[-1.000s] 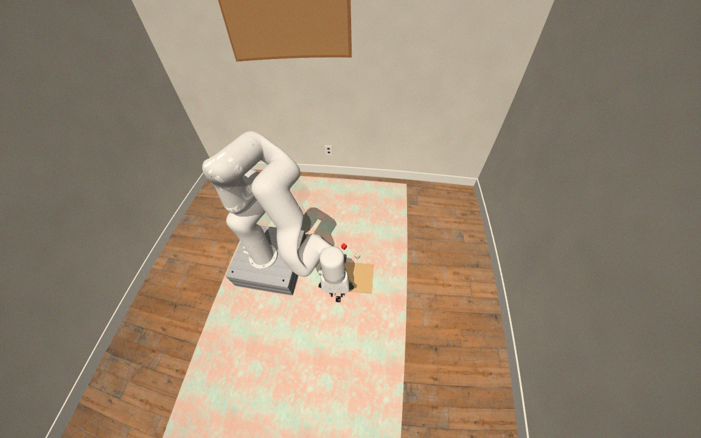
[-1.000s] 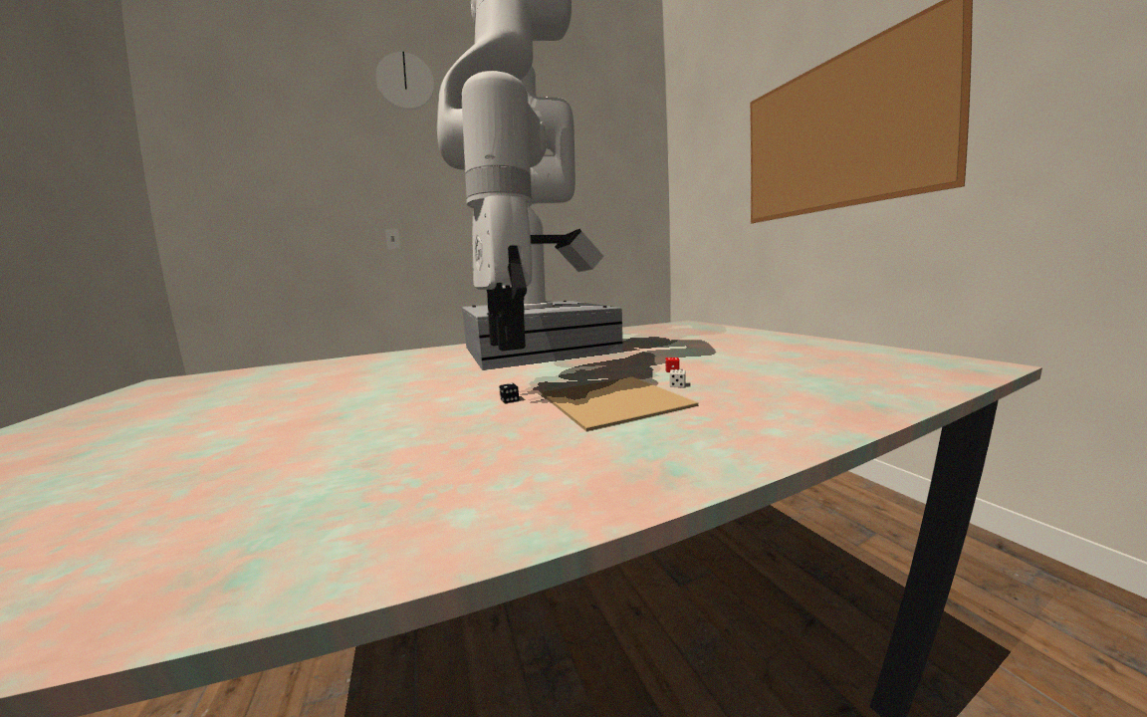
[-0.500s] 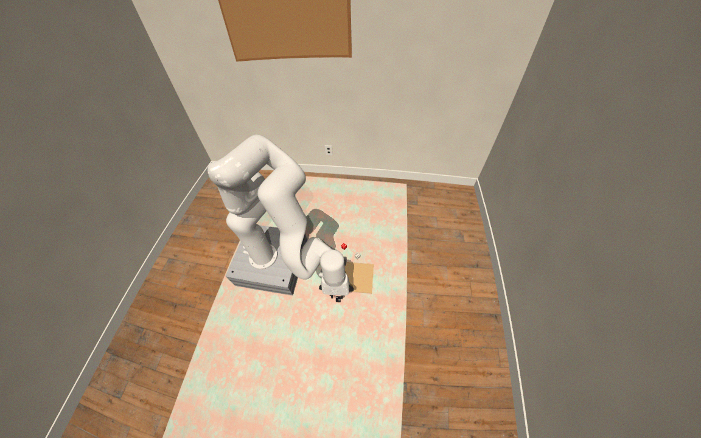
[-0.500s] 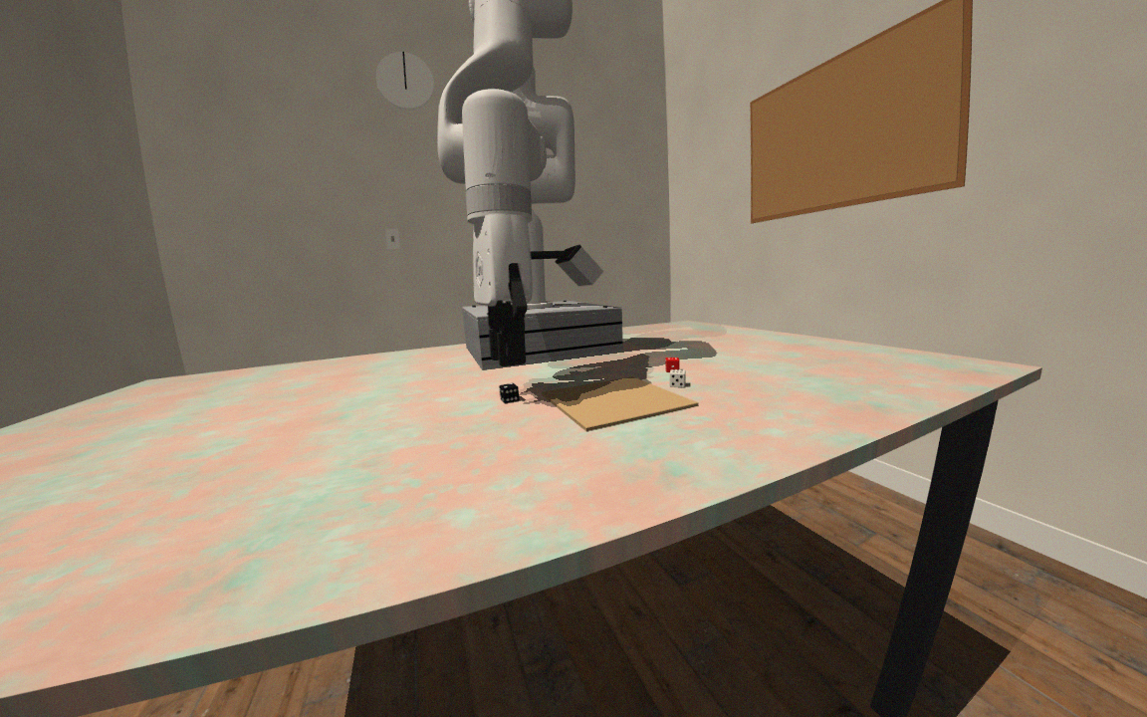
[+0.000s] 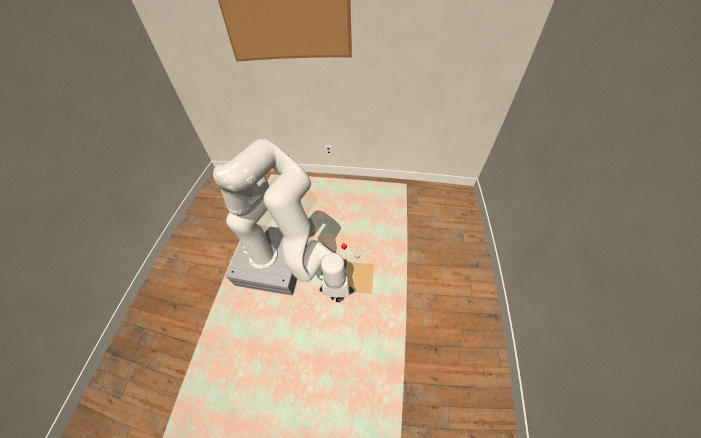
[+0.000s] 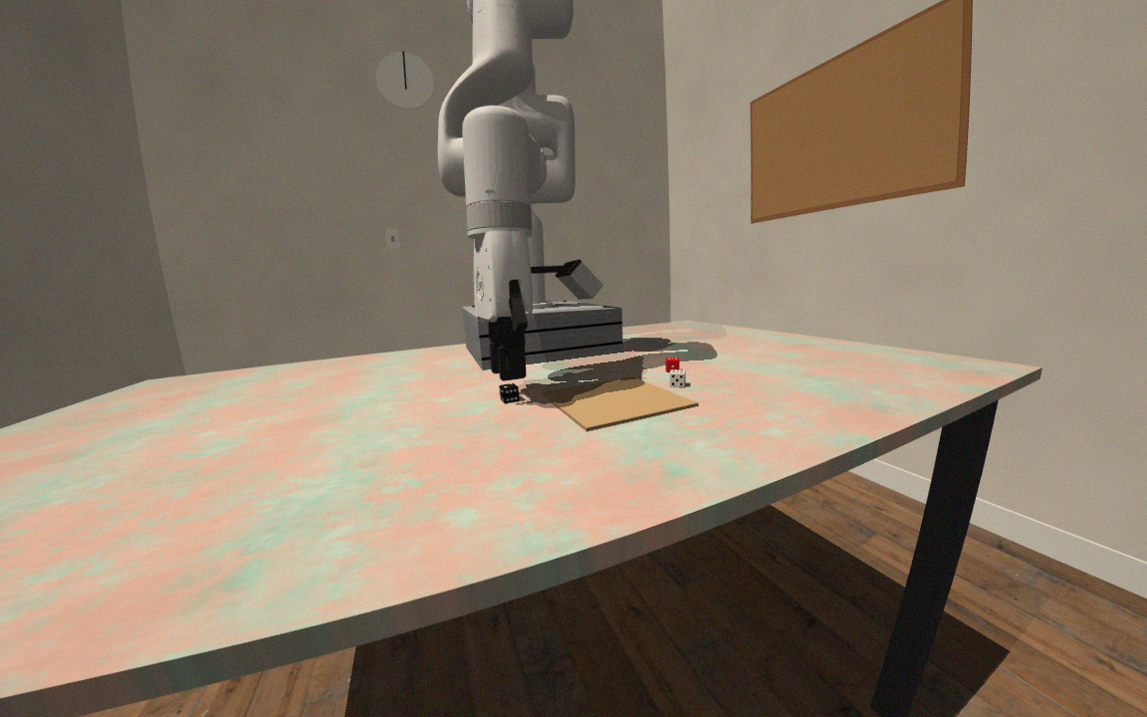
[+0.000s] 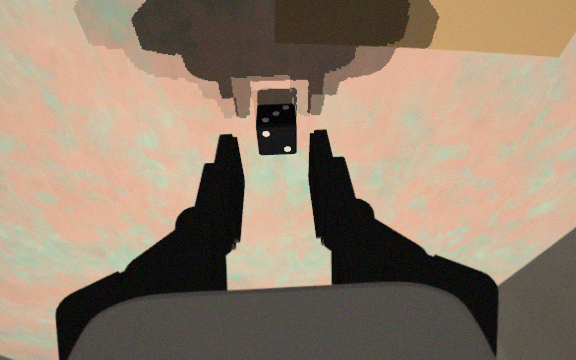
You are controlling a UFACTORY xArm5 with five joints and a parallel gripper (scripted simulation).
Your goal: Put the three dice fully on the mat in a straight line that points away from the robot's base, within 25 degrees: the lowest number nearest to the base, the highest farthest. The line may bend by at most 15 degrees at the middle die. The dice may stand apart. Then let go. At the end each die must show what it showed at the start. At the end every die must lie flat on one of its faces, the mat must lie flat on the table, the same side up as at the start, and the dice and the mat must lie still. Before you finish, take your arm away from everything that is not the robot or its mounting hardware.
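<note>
Now: the black die 40 mm below my hand. Round my hand: red die 260 mm to the left, 40 mm below, 40 mm behind; white die 220 mm to the left, 40 mm below, 40 mm ahead; tan mat 120 mm to the left, 60 mm ahead, 50 mm below.
</note>
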